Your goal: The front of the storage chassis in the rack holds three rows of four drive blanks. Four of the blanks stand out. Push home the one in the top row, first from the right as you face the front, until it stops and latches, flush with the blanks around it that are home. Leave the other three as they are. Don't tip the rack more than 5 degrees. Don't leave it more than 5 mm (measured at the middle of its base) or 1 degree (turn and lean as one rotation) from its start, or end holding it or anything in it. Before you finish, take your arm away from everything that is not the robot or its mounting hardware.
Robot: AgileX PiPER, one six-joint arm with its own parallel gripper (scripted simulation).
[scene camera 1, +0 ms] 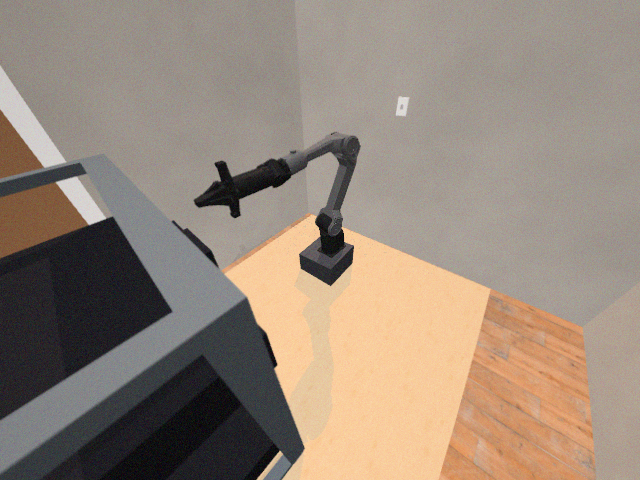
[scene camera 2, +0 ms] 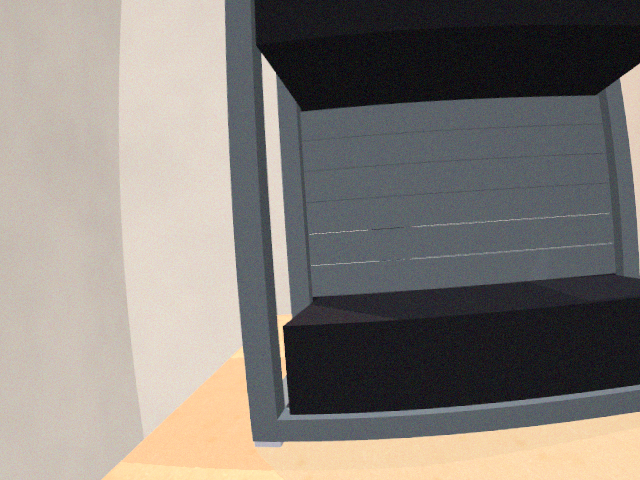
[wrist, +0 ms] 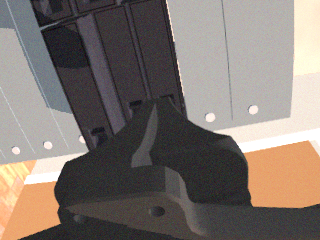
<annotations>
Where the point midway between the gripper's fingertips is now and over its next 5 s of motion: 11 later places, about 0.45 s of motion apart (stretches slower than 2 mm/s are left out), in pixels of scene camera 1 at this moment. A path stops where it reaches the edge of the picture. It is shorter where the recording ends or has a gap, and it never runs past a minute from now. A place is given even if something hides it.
My gripper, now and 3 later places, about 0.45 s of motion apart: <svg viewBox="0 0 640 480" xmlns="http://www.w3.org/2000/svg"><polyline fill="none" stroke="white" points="196,203 207,199 219,194 238,186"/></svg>
</annotations>
